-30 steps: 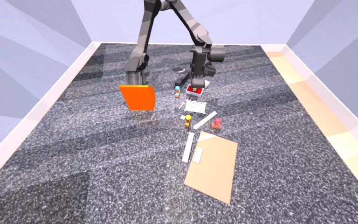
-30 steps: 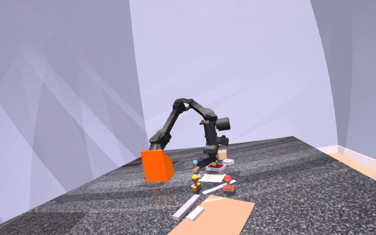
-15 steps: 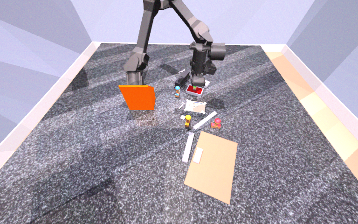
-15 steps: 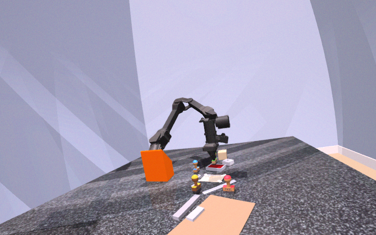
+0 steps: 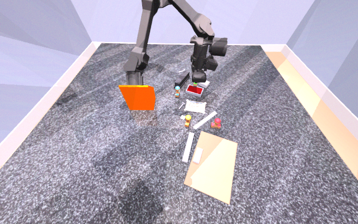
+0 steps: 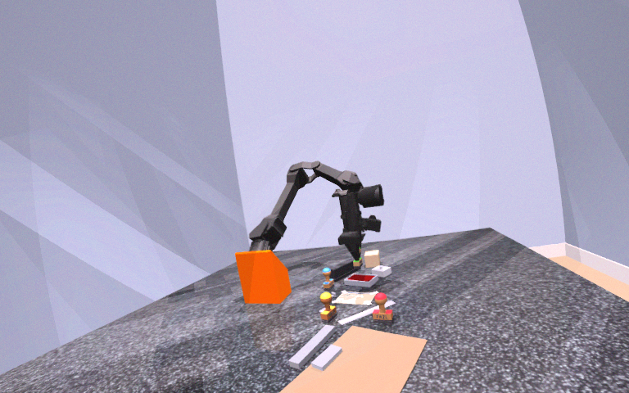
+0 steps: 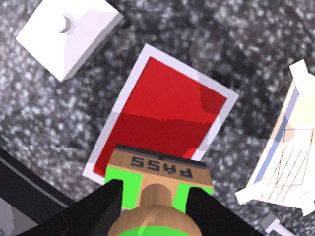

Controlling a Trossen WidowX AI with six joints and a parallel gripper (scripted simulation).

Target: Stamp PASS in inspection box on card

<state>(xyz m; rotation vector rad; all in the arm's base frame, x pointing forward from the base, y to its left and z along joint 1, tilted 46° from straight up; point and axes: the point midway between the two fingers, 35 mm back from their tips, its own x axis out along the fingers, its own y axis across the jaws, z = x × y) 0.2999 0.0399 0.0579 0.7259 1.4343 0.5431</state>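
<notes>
My gripper tip is 11 cm to the left of the white card, 8 cm above it and 1 cm past it. From my gripper tip the other things lie so: small white box 6 cm below, 6 cm ahead, 5 cm to the left; then red ink pad 7 cm below; then green stamp right at my gripper tip.
</notes>
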